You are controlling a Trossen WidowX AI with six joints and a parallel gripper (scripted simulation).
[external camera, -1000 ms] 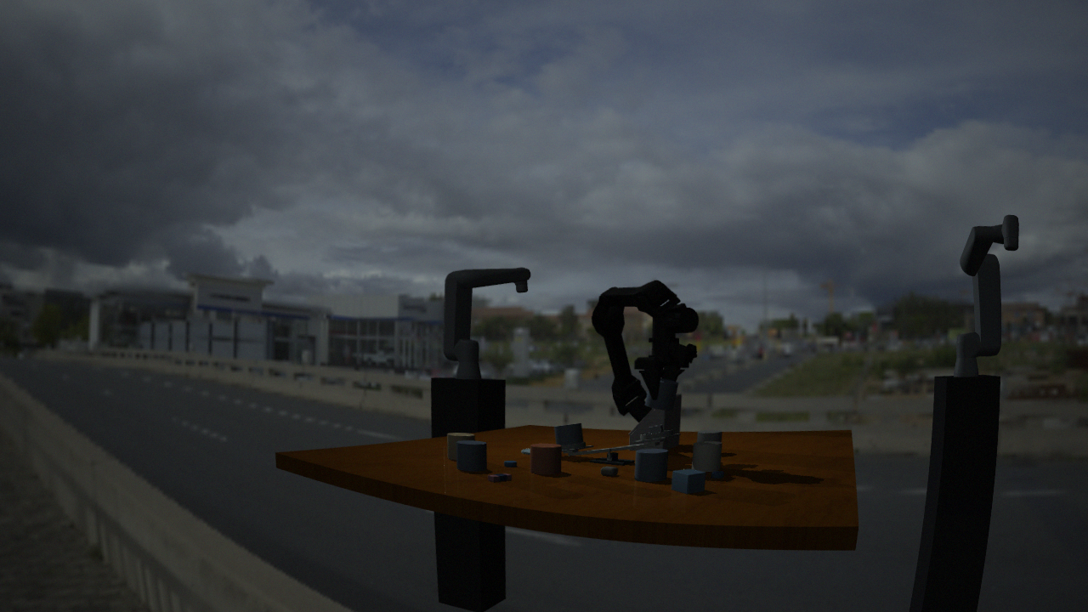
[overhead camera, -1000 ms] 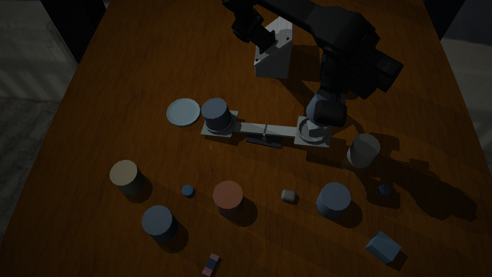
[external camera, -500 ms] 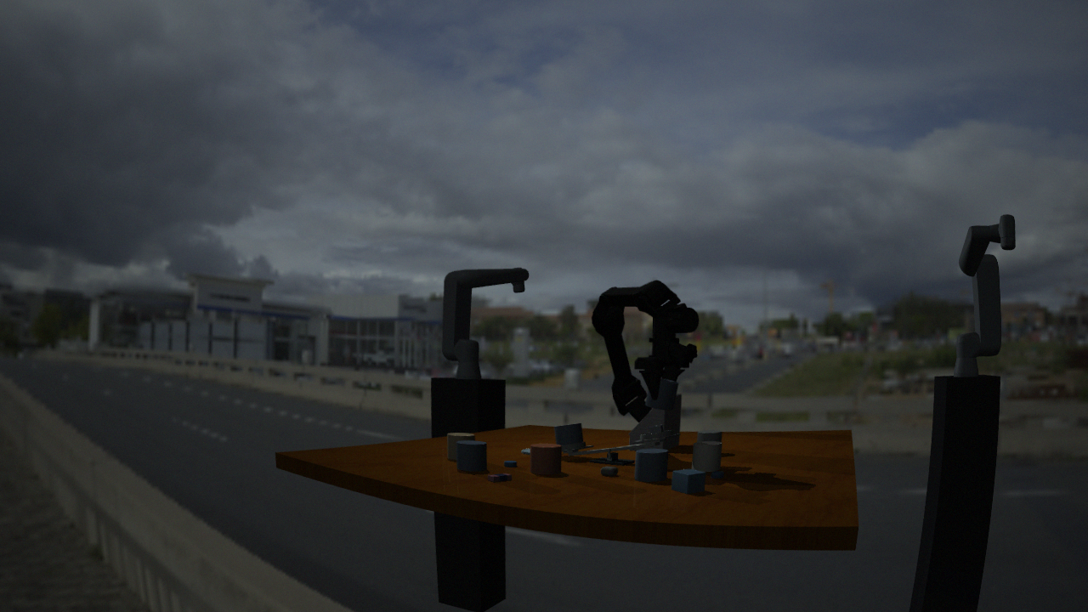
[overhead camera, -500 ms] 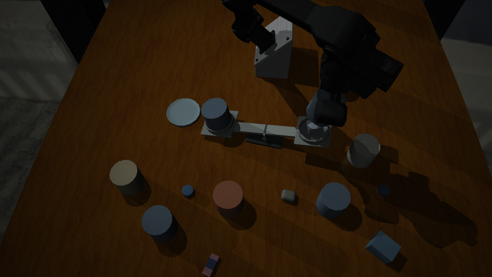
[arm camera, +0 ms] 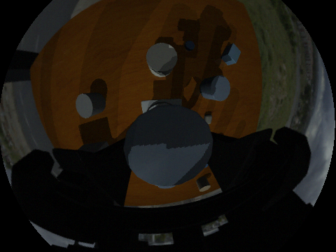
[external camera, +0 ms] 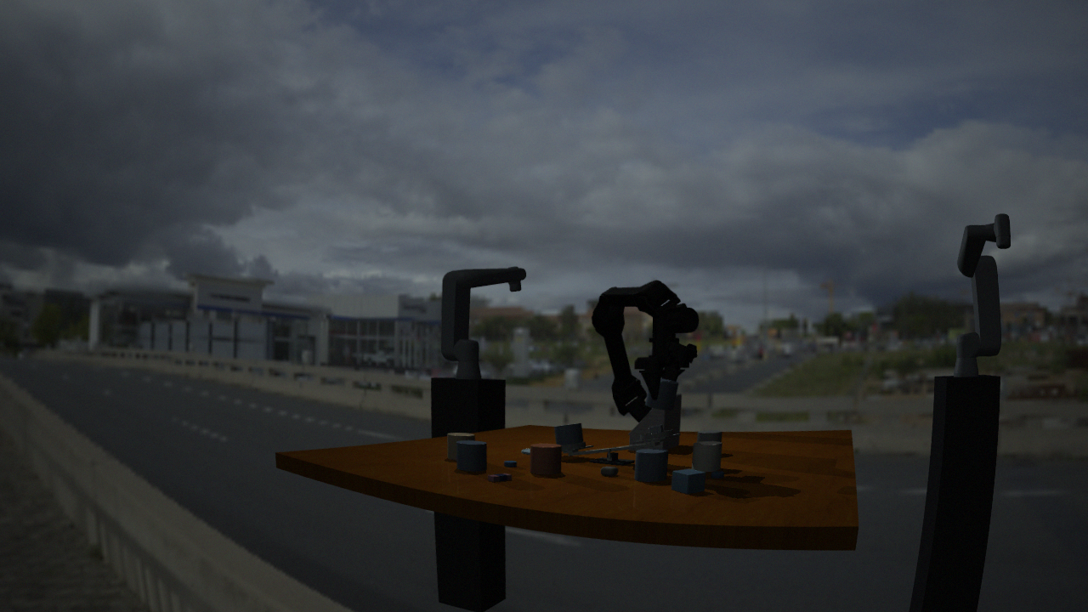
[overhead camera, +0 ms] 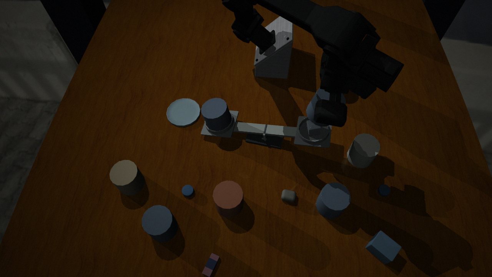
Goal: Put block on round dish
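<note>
My gripper tip is now 1 cm to the left of the grey block and 8 cm above it. Also, from my gripper tip: grey pebble: 15 cm ahead, 8 cm to the right, 16 cm below; then blue box: 28 cm ahead, 14 cm to the left, 15 cm below; then round dish: 11 cm behind, 37 cm to the right, 17 cm below.
</note>
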